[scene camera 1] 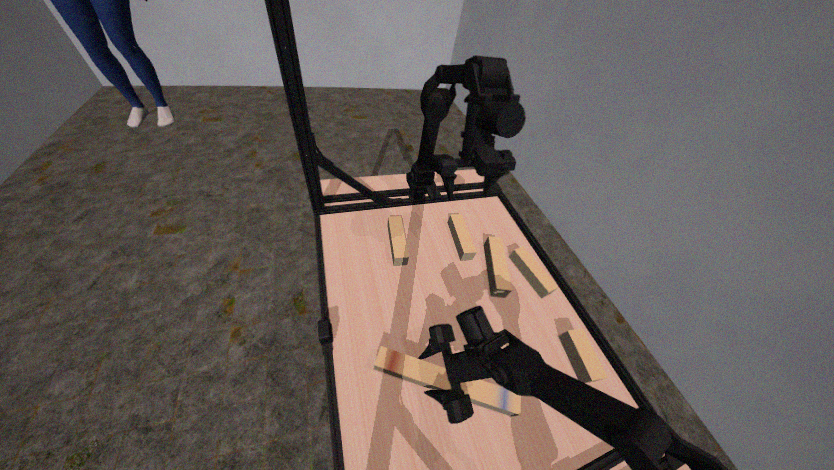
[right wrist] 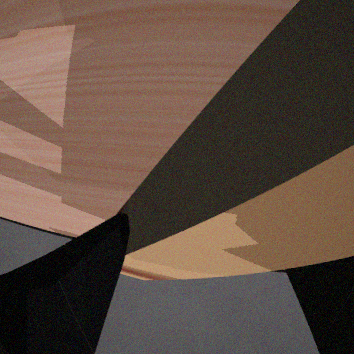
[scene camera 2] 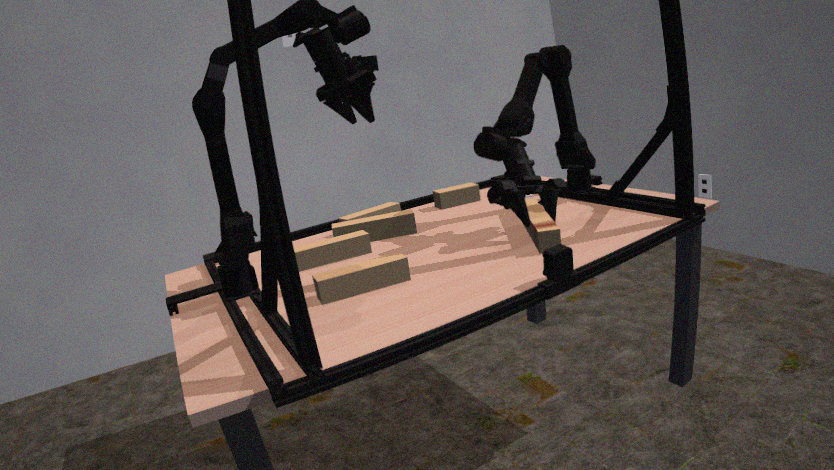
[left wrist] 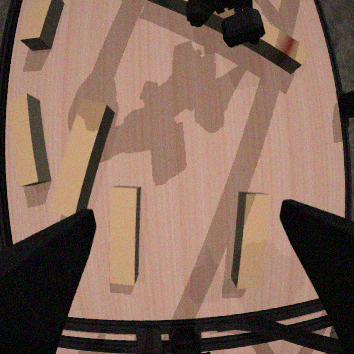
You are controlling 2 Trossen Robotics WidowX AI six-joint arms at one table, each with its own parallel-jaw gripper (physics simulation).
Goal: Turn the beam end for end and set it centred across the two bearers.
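Places are measured from the left arm's base along level axes (x ahead, y left, z up), in millimetres.
Pixels of known places: left gripper, fingertip midpoint: (scene camera 1: 467,198) (scene camera 2: 363,122) (left wrist: 188,214); right gripper, fingertip midpoint: (scene camera 1: 422,375) (right wrist: 201,222); left arm's base, link origin: (scene camera 1: 416,194) (scene camera 2: 240,293) (left wrist: 184,338); right arm's base, link origin: (scene camera 2: 580,189).
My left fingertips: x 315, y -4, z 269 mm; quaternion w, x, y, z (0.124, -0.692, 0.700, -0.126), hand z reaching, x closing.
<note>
Ahead of a thing's pixels: the offset from my left fingertips to its top centre.
The long tan beam {dy -112, dx +321, dz -244 mm} (scene camera 1: 417,368) (scene camera 2: 542,218) (left wrist: 272,37) (right wrist: 210,240) lies low over the table, red band towards the picture's left and blue band towards the right in scene camera 1. My right gripper (scene camera 1: 424,374) (scene camera 2: 539,220) (right wrist: 201,222) is shut on it, a finger on each long side near mid-length; the exact contact is partly hidden. My left gripper (scene camera 1: 434,197) (scene camera 2: 363,122) (left wrist: 188,214) is open and empty, high above the table. Two plain blocks, one {dy -123, dx -107, dz -244 mm} (scene camera 1: 398,238) (scene camera 2: 363,281) (left wrist: 254,240) and another {dy +99, dx -83, dz -244 mm} (scene camera 1: 461,235) (scene camera 2: 333,251) (left wrist: 123,235), lie roughly parallel, apart.
Three more plain blocks, one {dy +167, dx +54, dz -238 mm} (scene camera 1: 496,265) (scene camera 2: 376,226) (left wrist: 81,160), a second {dy +283, dx +99, dz -244 mm} (scene camera 1: 532,271) (left wrist: 24,140) and a third {dy +272, dx +367, dz -241 mm} (scene camera 1: 585,356) (scene camera 2: 458,195) (left wrist: 40,20), lie along the picture's right side in scene camera 1. I cannot tell which blocks are the bearers. Black frame rails (scene camera 2: 431,344) edge the table.
</note>
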